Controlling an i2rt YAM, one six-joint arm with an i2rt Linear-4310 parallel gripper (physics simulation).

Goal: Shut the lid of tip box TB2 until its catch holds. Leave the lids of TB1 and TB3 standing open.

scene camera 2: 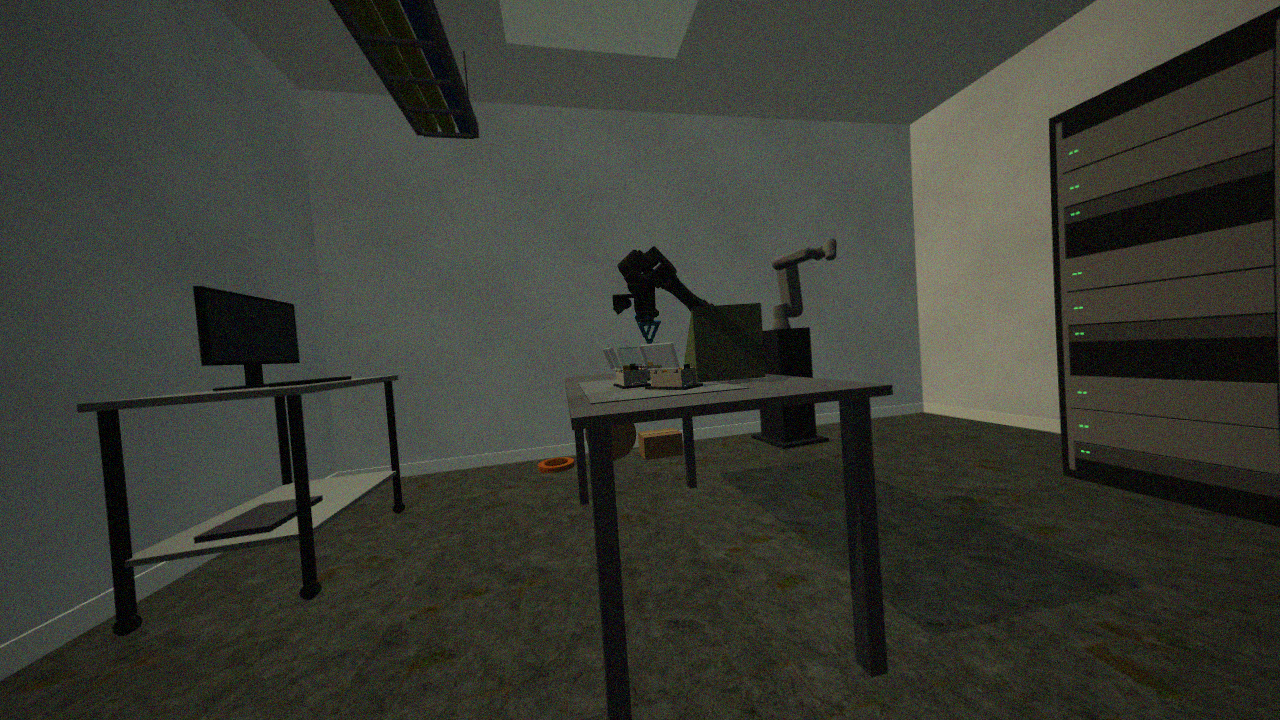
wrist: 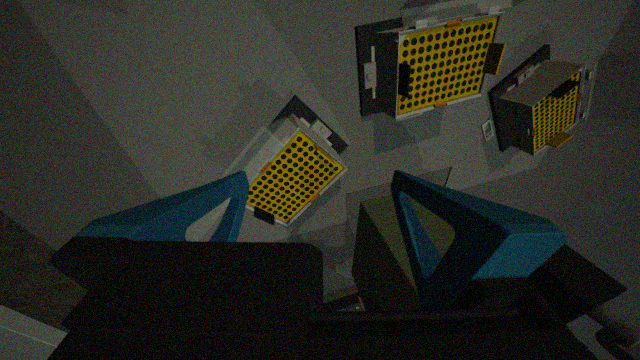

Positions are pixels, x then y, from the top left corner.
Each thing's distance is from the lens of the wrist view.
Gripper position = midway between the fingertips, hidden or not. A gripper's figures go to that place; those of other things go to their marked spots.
gripper (wrist: 319, 178): 0.13 m
clear lid (wrist: 271, 137): 0.13 m
pale mat (wrist: 183, 94): 0.28 m
The marked spots on the clear lid and the pale mat are 0.17 m apart.
